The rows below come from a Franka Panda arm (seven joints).
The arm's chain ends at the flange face. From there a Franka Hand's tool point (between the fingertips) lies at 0.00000 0.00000 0.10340 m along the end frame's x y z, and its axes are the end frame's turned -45 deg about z.
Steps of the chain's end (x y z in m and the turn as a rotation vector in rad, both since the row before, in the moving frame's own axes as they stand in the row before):
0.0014 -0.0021 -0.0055 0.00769 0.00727 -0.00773
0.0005 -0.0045 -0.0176 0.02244 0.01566 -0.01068
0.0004 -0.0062 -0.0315 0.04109 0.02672 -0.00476
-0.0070 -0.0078 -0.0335 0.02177 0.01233 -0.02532
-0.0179 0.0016 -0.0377 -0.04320 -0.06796 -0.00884
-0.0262 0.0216 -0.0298 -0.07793 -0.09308 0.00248
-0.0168 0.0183 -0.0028 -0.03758 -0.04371 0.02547
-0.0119 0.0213 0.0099 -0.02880 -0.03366 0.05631
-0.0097 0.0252 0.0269 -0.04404 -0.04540 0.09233
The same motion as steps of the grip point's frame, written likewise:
0.0036 -0.0005 -0.0055 0.00030 0.01058 -0.00773
0.0063 -0.0033 -0.0176 0.00479 0.02694 -0.01068
0.0096 -0.0052 -0.0316 0.01016 0.04795 -0.00476
0.0030 -0.0112 -0.0335 0.00668 0.02411 -0.02532
-0.0219 -0.0133 -0.0380 0.01751 -0.07860 -0.00884
-0.0463 -0.0044 -0.0306 0.01071 -0.12092 0.00248
-0.0308 0.0005 -0.0030 0.00433 -0.05748 0.02547
-0.0280 0.0062 0.0098 0.00344 -0.04417 0.05631
-0.0312 0.0106 0.0267 0.00096 -0.06324 0.09233

